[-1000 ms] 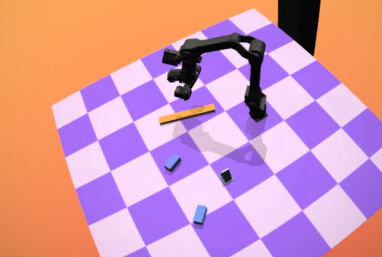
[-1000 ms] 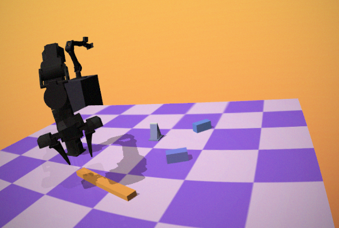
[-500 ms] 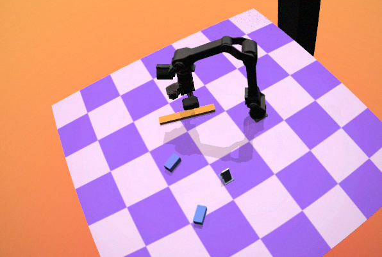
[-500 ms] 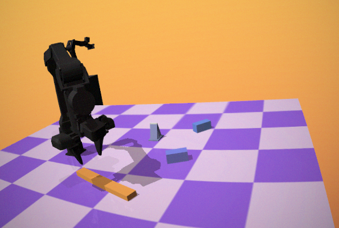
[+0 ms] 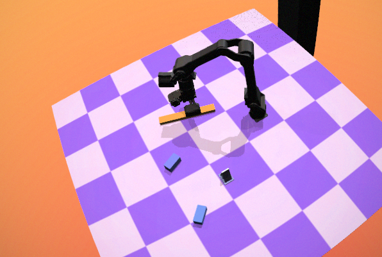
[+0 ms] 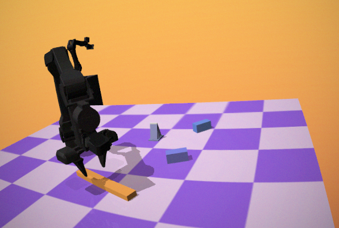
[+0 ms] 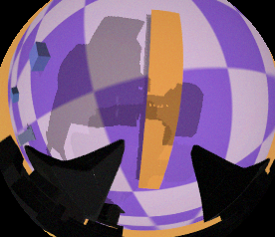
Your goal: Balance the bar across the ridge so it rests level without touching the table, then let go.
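Now: gripper tip 30 mm short of the orange bar, 10 mm to the left of it and 30 mm above it.
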